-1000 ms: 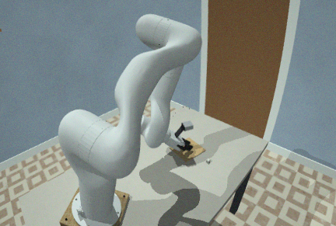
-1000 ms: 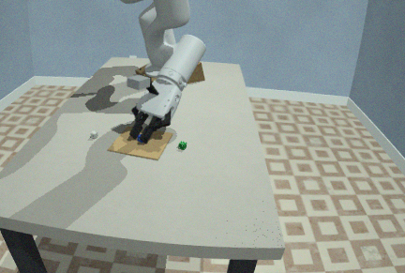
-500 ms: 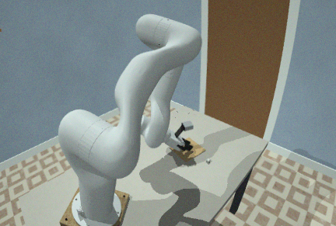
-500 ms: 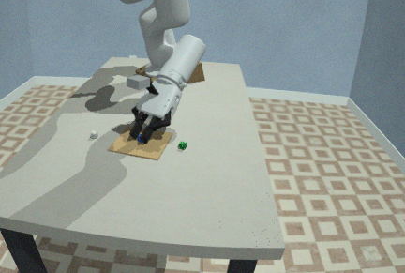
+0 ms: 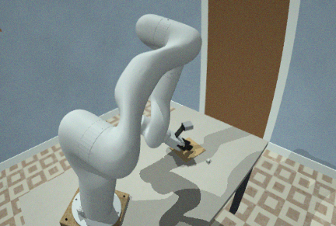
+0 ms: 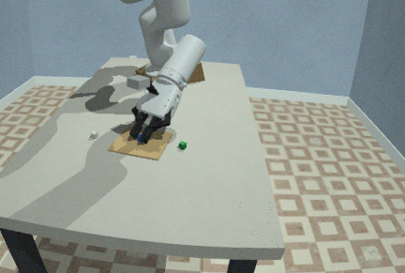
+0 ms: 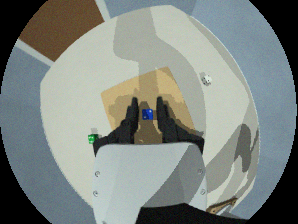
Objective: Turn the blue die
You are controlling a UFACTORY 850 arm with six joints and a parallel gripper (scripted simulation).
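Right now the blue die is 20 mm below my hand. The rest, counted from my hand: white die: 10 mm ahead, 140 mm to the right, 20 mm below; then green die: 110 mm to the left, 20 mm below; then tan mat: 30 mm below.
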